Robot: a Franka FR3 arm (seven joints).
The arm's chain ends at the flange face. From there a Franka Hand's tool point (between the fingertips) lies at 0.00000 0.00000 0.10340 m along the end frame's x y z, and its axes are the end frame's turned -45 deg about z.
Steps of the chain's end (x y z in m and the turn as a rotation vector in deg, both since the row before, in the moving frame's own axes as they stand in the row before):
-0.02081 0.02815 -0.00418 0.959 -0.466 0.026
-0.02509 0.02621 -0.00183 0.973 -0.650 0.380
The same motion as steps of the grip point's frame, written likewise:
-0.03399 0.00337 -0.00420 1.008 0.349 0.026
-0.03586 -0.00128 -0.00185 1.148 0.228 0.380

